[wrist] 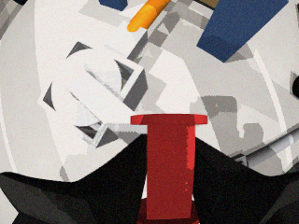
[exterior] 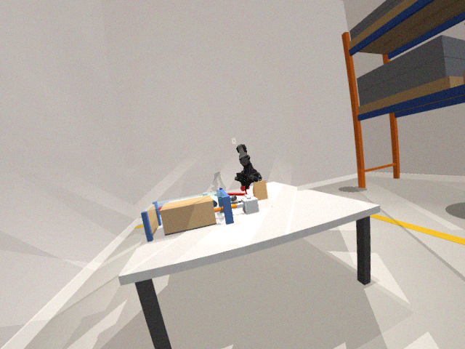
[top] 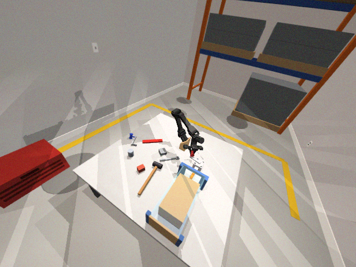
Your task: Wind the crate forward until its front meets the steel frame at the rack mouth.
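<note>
Now: gripper tip 3 cm to the right of the red-knobbed winch handle, 3 cm above it and 1 cm past it. Also, from my gripper tip: grey hand winch: 10 cm below, 8 cm to the left, 3 cm behind; red knob: 1 cm to the right, 1 cm behind; frame: 14 cm ahead, 12 cm to the left, 3 cm below.
</note>
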